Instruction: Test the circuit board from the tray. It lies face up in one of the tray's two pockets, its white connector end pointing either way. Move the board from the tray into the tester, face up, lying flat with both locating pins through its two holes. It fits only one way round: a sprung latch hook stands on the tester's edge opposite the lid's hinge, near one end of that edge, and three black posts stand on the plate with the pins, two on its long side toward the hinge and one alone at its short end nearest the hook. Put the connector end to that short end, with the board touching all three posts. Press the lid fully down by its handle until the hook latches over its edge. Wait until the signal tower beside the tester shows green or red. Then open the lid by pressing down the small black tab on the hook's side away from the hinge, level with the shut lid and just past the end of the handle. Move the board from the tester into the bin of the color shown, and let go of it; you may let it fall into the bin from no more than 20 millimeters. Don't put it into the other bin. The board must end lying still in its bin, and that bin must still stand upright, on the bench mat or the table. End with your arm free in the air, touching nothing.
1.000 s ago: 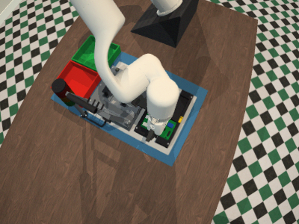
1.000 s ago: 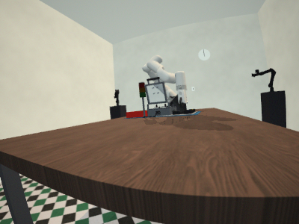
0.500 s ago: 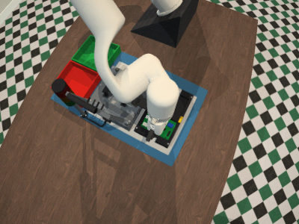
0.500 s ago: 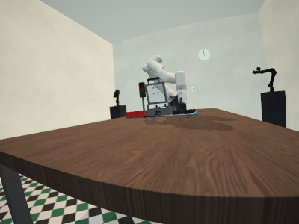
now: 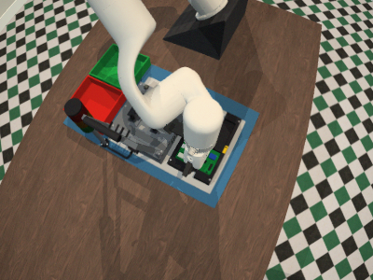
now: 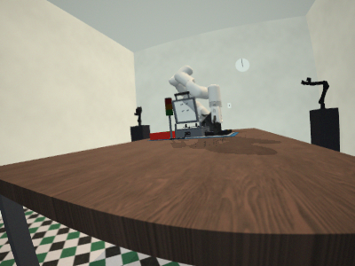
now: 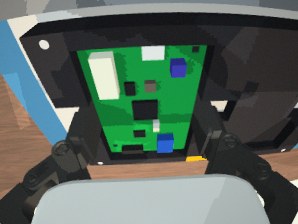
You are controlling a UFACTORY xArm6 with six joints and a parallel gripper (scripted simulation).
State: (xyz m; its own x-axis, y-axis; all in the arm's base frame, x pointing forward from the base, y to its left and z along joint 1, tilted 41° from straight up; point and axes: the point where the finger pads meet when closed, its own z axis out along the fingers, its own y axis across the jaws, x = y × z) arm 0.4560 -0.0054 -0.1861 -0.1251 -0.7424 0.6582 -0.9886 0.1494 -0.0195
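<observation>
The green circuit board is right at my hand. Also, from my hand: black nest (16 cm to the right, 6 cm behind, 5 cm above); clear lid (18 cm to the right, 16 cm above, 6 cm ahead); latch hook (12 cm behind, 10 cm to the right, 6 cm above).
</observation>
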